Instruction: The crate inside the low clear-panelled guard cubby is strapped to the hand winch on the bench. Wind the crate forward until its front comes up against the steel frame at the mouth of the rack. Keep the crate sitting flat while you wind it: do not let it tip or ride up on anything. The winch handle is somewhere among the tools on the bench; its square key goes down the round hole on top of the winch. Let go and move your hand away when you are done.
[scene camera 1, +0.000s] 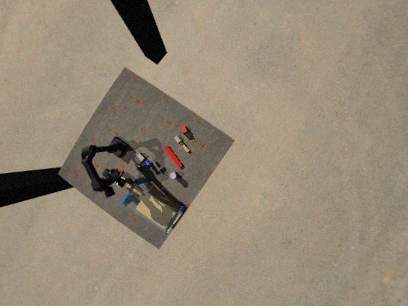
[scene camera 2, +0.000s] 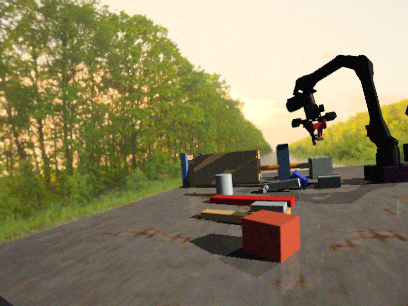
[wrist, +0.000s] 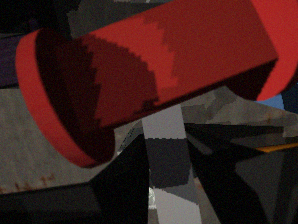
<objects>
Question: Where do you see my gripper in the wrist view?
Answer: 164, 136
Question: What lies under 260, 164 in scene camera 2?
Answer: A blue-framed guard cubby.
</objects>
